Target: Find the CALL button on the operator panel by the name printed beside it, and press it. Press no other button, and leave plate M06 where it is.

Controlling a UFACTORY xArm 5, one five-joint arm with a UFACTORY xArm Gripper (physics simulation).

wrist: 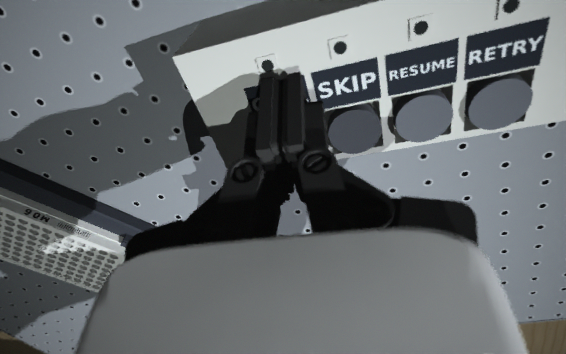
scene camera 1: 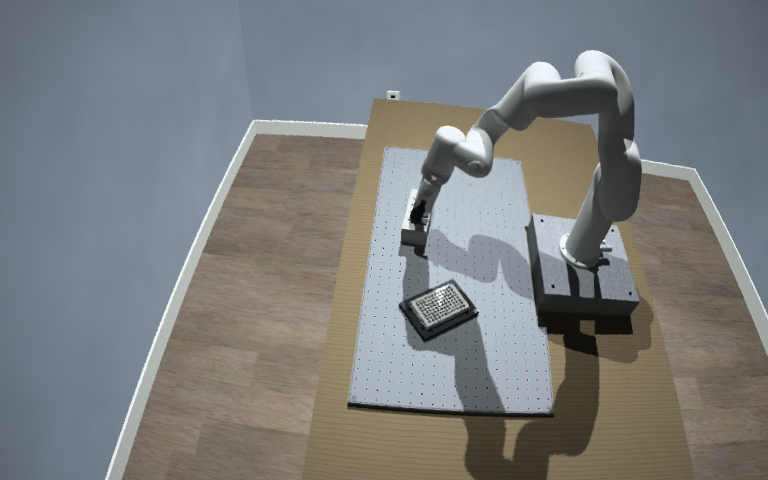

Labels:
gripper: wrist; scene camera 1
same spot on gripper: (scene camera 1: 416, 214) = (wrist: 125, 250)

